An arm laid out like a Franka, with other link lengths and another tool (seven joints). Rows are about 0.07 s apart.
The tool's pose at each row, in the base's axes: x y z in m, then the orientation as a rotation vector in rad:
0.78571 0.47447 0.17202 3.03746 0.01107 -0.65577
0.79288 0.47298 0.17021 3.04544 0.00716 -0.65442
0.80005 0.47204 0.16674 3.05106 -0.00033 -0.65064
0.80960 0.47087 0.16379 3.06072 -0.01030 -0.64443
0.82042 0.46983 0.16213 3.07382 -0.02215 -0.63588
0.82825 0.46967 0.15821 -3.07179 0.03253 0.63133
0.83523 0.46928 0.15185 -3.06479 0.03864 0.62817
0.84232 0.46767 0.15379 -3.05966 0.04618 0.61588
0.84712 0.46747 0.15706 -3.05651 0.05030 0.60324
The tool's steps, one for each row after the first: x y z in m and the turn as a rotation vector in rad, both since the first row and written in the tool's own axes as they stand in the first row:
0.00728 0.00153 -0.00126 0.00787 0.00191 0.00092
0.01524 0.00246 -0.00102 0.01348 0.00497 0.00468
0.02516 0.00367 -0.00223 0.02282 0.01006 0.00928
0.03570 0.00481 -0.00515 0.03529 0.01702 0.01441
0.04445 0.00496 -0.00480 0.04455 0.01952 0.01924
0.05343 0.00525 -0.00187 0.05264 0.02056 0.02156
0.05909 0.00702 -0.00651 0.06088 0.02755 0.02490
0.06211 0.00739 -0.01146 0.06682 0.03508 0.02651

